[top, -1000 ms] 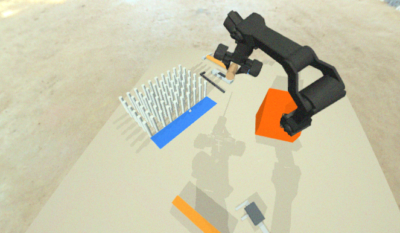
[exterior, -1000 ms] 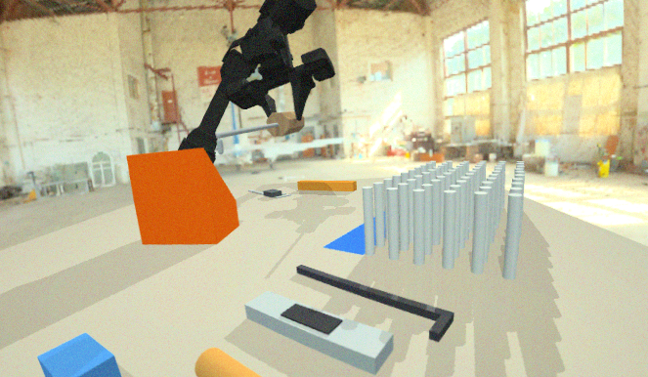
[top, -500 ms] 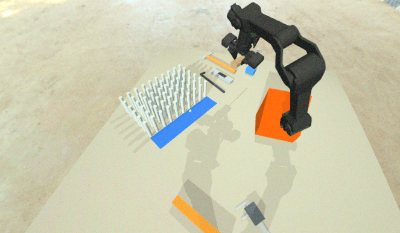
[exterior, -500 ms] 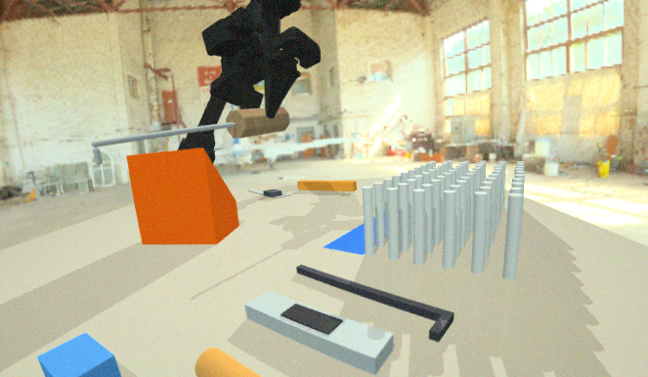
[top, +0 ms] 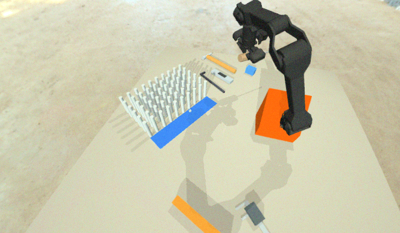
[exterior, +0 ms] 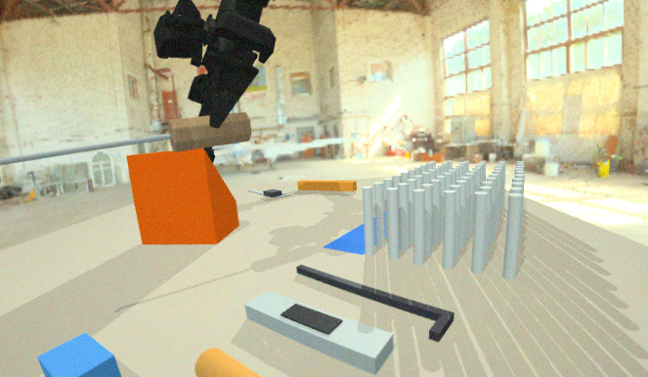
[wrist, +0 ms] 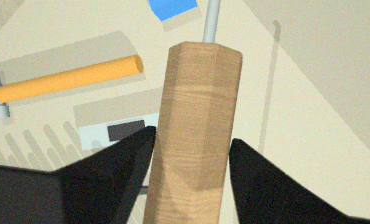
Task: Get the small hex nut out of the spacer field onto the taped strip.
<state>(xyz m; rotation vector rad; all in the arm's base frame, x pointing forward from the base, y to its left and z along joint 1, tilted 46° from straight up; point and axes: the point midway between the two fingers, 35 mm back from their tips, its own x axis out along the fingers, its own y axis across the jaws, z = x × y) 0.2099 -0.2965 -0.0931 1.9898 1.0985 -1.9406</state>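
Right now the blue cube is 19 cm below my gripper tip, 17 cm to the right of it and 7 cm behind it. The rest, counted from my gripper tip: orange bar 71 cm to the left, 19 cm below, 9 cm ahead; then blue taped strip 30 cm to the left, 25 cm ahead, 21 cm below; then grey block 19 cm below, 11 cm ahead, 8 cm to the right.
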